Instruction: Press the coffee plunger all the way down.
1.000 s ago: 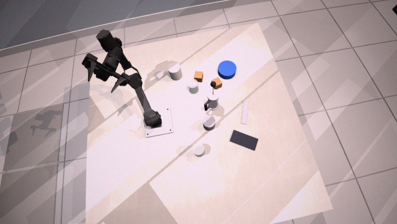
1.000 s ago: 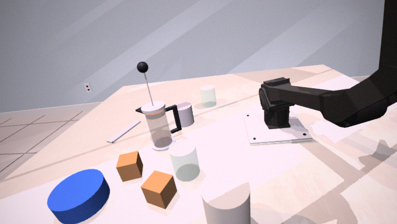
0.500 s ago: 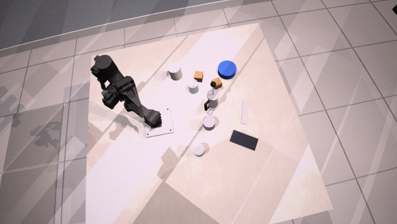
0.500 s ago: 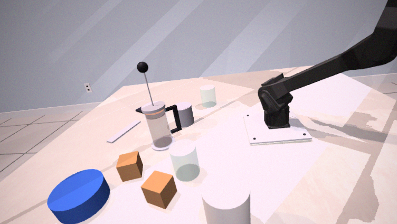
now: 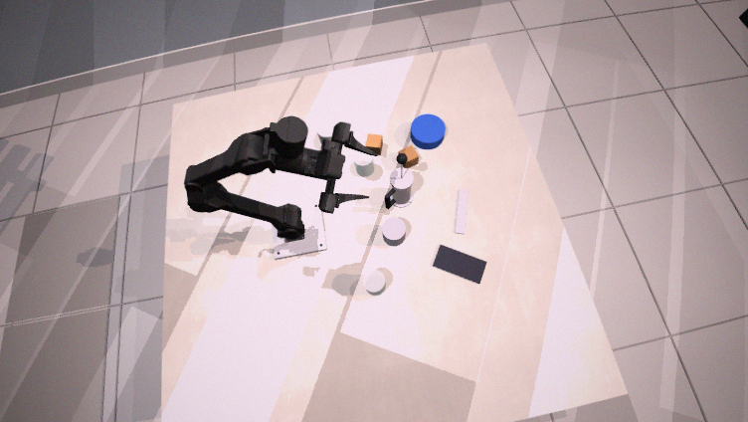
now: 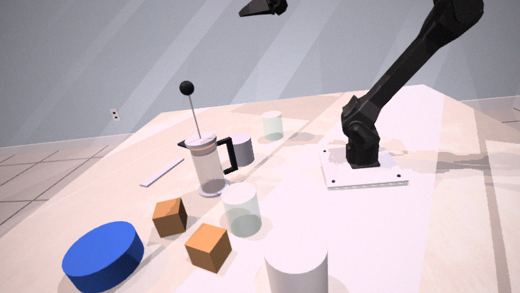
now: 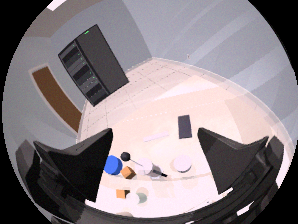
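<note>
Now: the glass coffee press 8 cm ahead of my gripper tip, 10 cm to the left of it and 27 cm below it. Also, from my gripper tip: black slab (22 cm ahead, 15 cm to the right, 38 cm below); then blue disc (23 cm ahead, 32 cm to the left, 37 cm below); then grey cylinder (4 cm ahead, 2 cm to the right, 35 cm below).
</note>
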